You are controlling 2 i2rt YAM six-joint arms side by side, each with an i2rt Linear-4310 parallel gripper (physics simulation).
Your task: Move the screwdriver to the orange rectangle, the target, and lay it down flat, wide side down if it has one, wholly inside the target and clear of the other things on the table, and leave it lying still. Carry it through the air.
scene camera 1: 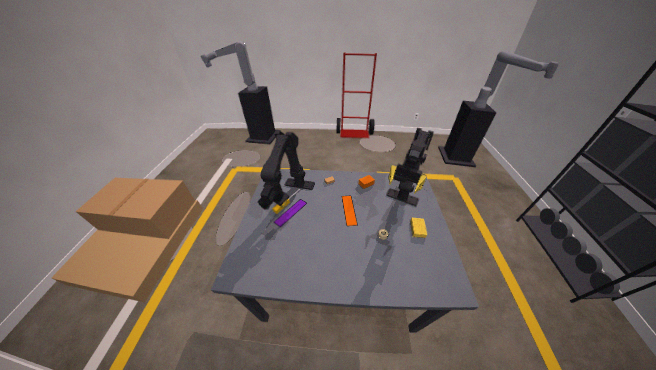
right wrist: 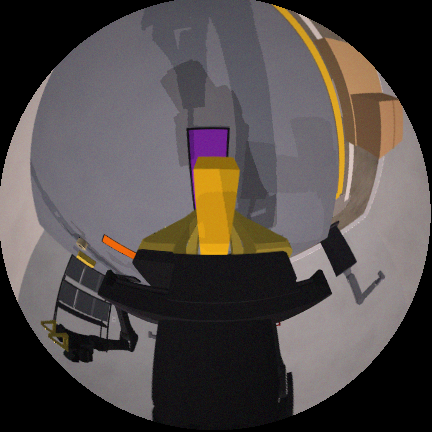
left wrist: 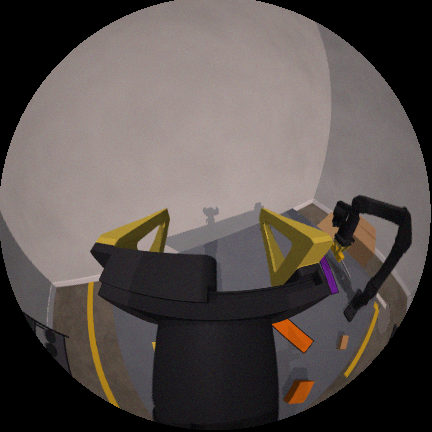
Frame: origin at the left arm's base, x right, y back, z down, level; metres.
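Seen in the pictures: left gripper, fingertip midpoint: (scene camera 1: 402, 187) (left wrist: 213, 212); right gripper, fingertip midpoint: (scene camera 1: 282, 205) (right wrist: 214, 212) (left wrist: 335, 253); left arm's base, link origin: (scene camera 1: 402, 197) (right wrist: 124, 276); right arm's base, link origin: (scene camera 1: 299, 184) (left wrist: 354, 304).
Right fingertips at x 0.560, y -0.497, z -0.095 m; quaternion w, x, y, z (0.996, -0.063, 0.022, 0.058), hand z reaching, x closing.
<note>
Offsets run from my right fingertips to a thing's top centre. "spot": to the spot under its first point.
The screwdriver, with a yellow handle (scene camera 1: 281, 206) (left wrist: 340, 256) (right wrist: 216, 200) and a thin shaft, is held just above the table, over and beside the purple rectangle (scene camera 1: 290, 213) (left wrist: 329, 276) (right wrist: 208, 142). My right gripper (scene camera 1: 279, 204) (right wrist: 214, 212) is shut on the handle; the fingers partly hide it in the right wrist view. The orange rectangle @[spot: dz +0.094, dx -0.311, dy +0.223 m] (scene camera 1: 349, 211) (left wrist: 293, 336) (right wrist: 118, 247), the target, lies flat near the middle of the table. My left gripper (scene camera 1: 408, 173) (left wrist: 213, 212) is open and empty, raised at the right of the picture.
An orange block @[dz +0.055, dx -0.305, dy +0.501 m] (scene camera 1: 366, 181) (left wrist: 300, 391) and a small tan block @[dz +0.075, dx -0.073, dy +0.401 m] (scene camera 1: 329, 180) (left wrist: 343, 342) are behind the target in scene camera 1. A tan ring @[dz +0.070, dx -0.543, dy +0.158 m] (scene camera 1: 383, 238) and a yellow block @[dz +0.065, dx -0.703, dy +0.295 m] (scene camera 1: 419, 227) (right wrist: 86, 259) lie to its right.
</note>
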